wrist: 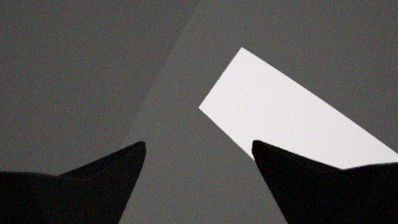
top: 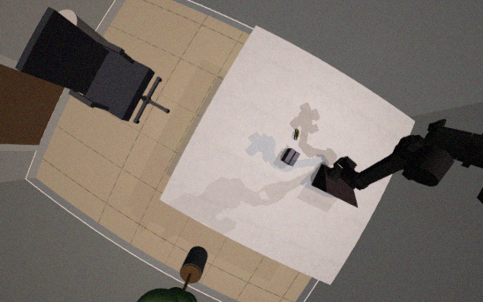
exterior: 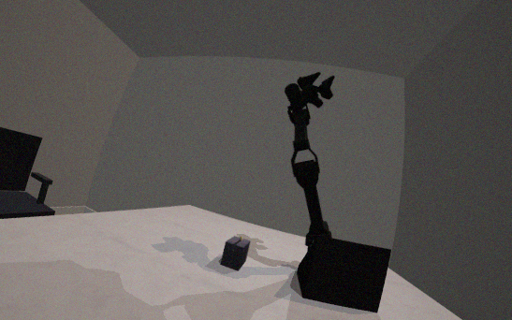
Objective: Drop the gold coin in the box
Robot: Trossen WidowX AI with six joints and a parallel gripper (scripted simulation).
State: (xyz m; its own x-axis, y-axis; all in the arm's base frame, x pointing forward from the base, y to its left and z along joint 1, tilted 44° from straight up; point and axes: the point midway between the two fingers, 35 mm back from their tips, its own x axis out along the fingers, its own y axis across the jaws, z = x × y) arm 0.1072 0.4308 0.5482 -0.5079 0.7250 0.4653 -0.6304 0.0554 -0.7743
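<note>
My gripper tip is 77 cm above the gold coin, 21 cm short of it and 8 cm to the left of it.
</note>
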